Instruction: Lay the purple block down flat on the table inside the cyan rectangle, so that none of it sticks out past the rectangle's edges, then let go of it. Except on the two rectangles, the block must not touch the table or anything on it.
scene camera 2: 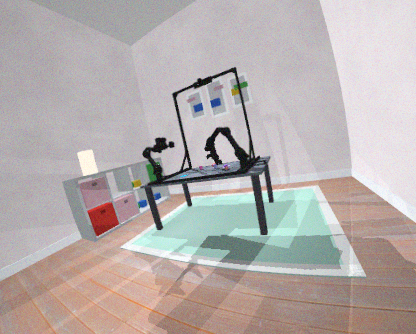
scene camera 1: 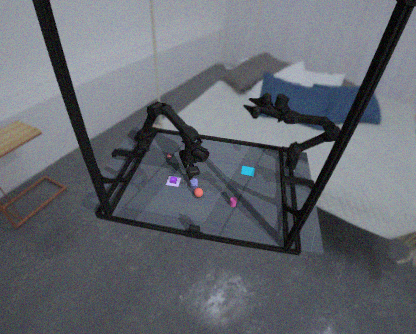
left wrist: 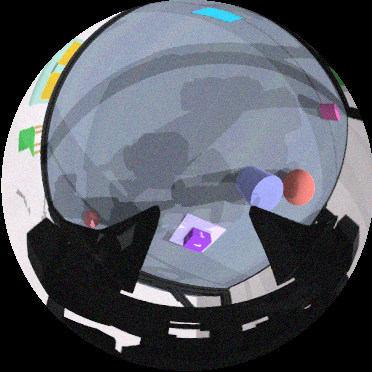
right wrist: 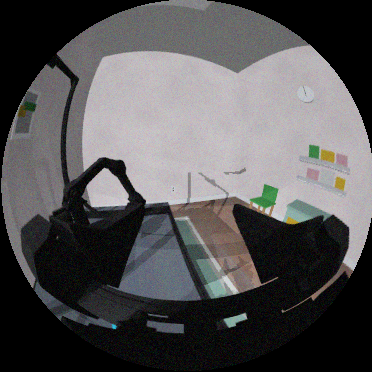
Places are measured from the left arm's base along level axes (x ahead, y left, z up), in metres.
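Pixels of known places: left gripper, fingertip midpoint: (scene camera 2: 217, 164) (scene camera 1: 187, 173) (left wrist: 206, 210); right gripper, fingertip midpoint: (scene camera 2: 170, 143) (scene camera 1: 246, 102) (right wrist: 189, 208); left arm's base at its link origin: (scene camera 2: 245, 165) (scene camera 1: 143, 146); right arm's base at its link origin: (scene camera 2: 159, 179) (scene camera 1: 290, 165).
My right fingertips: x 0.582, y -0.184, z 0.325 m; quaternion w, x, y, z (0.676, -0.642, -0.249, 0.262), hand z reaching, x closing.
Note:
Ahead of a thing's pixels: the offset from my right fingertips to its top centre. "*": to the spot under its first point.
The purple block {dx -0.477, dy -0.151, dz -0.325 m} (scene camera 1: 173, 179) (left wrist: 198, 239) sits on the pale violet rectangle {* dx -0.505, dy -0.168, dz -0.343 m} (scene camera 1: 169, 184) (left wrist: 187, 223) at the left of the table in scene camera 1. The flat cyan rectangle {* dx -0.041, dy -0.209, dz -0.343 m} (scene camera 1: 247, 171) (left wrist: 217, 14) lies bare, farther right in that view. My left gripper (scene camera 1: 188, 169) (left wrist: 206, 210) is open and empty, above the table and to the right of the block in scene camera 1. In the left wrist view the block shows in the gap between its fingers. My right gripper (scene camera 1: 248, 103) (right wrist: 189, 208) is open and empty, raised high, away from the block.
A blue-violet cylinder {dx -0.381, dy -0.220, dz -0.303 m} (scene camera 1: 194, 183) (left wrist: 260, 188) stands right of the block in scene camera 1, with an orange ball {dx -0.380, dy -0.292, dz -0.294 m} (scene camera 1: 198, 192) (left wrist: 299, 187) beside it. A magenta cylinder {dx -0.232, dy -0.407, dz -0.303 m} (scene camera 1: 233, 202) (left wrist: 329, 112) stands farther right. A small red ball {dx -0.448, dy +0.045, dz -0.310 m} (scene camera 1: 169, 156) (left wrist: 91, 218) lies behind the block.

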